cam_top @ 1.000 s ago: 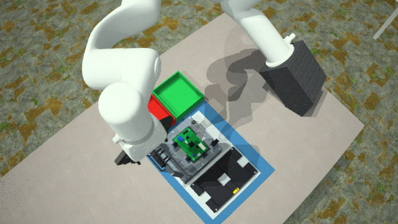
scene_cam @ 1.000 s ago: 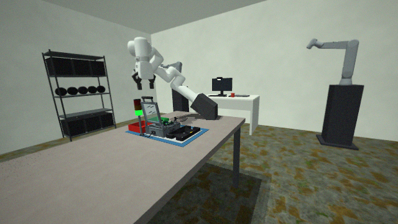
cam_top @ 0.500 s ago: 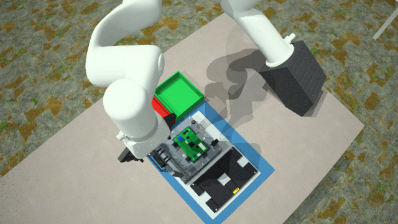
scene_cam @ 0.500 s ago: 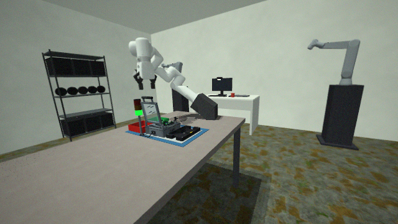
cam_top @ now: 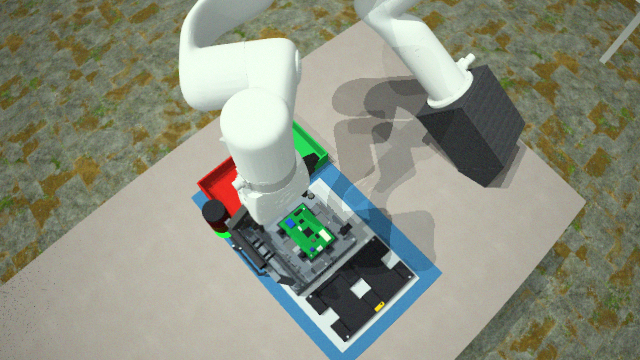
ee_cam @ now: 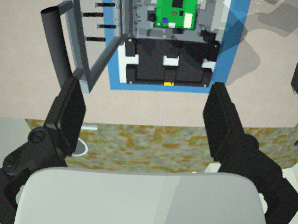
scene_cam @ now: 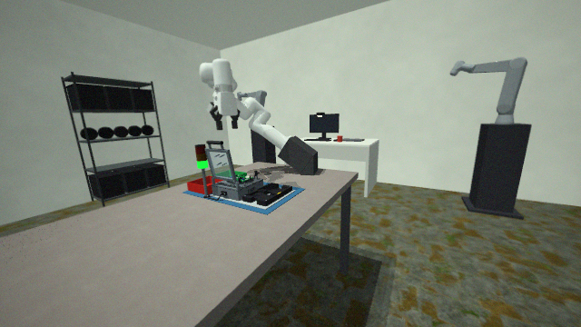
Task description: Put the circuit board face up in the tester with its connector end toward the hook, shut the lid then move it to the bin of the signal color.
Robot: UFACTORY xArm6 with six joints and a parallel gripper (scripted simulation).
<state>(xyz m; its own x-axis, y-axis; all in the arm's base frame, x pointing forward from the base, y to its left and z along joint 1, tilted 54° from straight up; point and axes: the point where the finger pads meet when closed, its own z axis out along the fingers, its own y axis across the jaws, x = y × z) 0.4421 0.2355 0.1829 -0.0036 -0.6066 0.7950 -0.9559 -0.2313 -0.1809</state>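
The green circuit board lies 5 cm behind my hand and 26 cm below it. From my hand the other things lie so: red bin (1 cm behind, 20 cm to the right, 32 cm below); black latch hook (11 cm behind, 6 cm to the left, 24 cm below); tester lid (6 cm ahead, 15 cm below).
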